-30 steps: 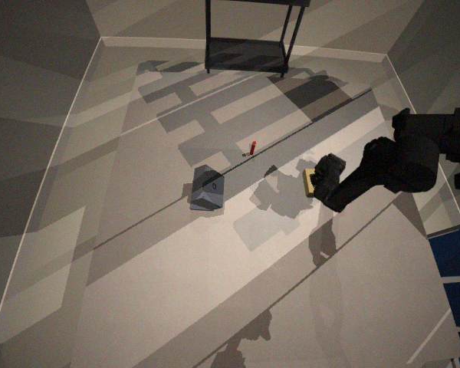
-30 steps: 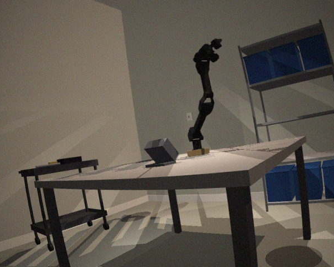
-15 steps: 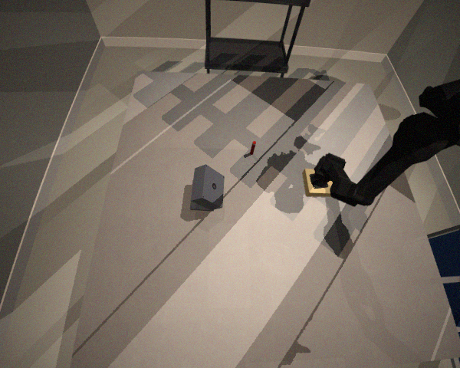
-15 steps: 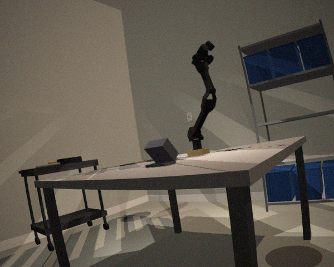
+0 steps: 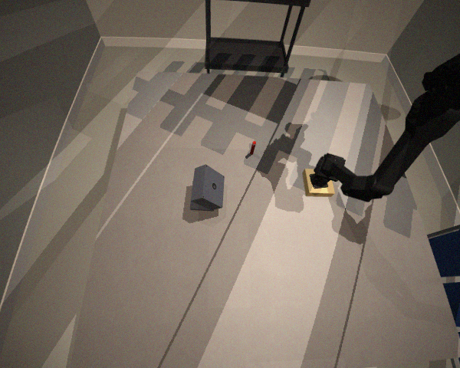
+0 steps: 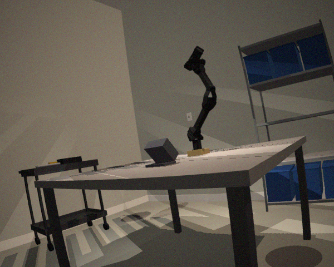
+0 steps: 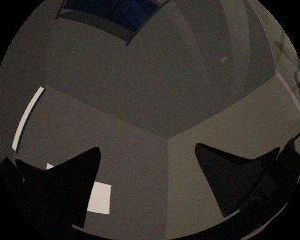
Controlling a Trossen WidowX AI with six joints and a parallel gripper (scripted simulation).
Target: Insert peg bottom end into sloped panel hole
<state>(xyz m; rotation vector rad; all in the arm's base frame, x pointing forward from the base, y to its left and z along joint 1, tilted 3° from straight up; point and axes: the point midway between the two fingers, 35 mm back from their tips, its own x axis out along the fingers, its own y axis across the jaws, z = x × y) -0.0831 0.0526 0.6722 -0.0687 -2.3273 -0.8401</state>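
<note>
Now: the red peg 38 cm ahead of my gripper tip, 23 cm to the right of it and 67 cm below it. Also, from my gripper tip: grey-blue panel block (59 cm ahead, 5 cm to the right, 65 cm below).
</note>
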